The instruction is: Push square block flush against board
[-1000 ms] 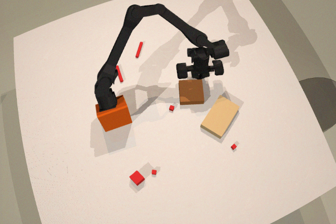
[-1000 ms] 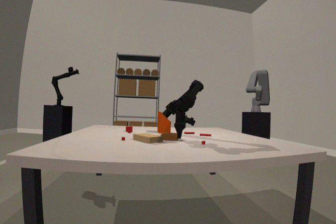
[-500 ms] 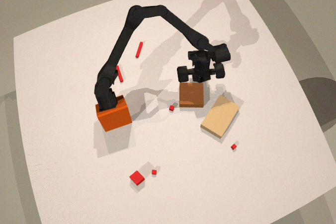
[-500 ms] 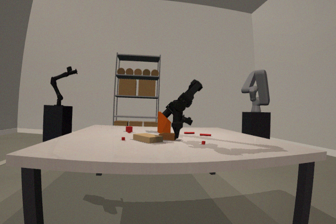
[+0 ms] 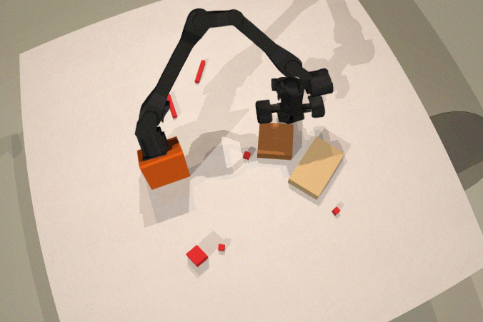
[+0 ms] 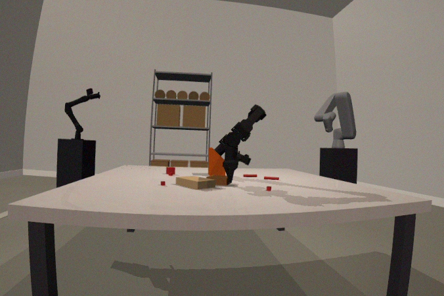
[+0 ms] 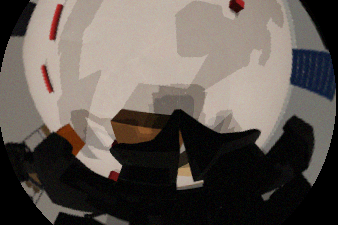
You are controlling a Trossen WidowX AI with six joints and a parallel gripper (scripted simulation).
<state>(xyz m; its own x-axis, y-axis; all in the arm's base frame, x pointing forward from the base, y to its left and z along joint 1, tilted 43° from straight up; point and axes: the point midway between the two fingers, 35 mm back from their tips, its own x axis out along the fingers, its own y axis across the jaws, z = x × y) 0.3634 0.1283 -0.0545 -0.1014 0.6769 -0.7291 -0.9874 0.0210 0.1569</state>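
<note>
Now: the square brown block 5 cm behind my gripper tip and 5 cm to the right of it. Also, from my gripper tip: red square (34 cm behind, 32 cm to the right, 1 cm above); pale tan board (4 cm ahead, 15 cm to the right).
</note>
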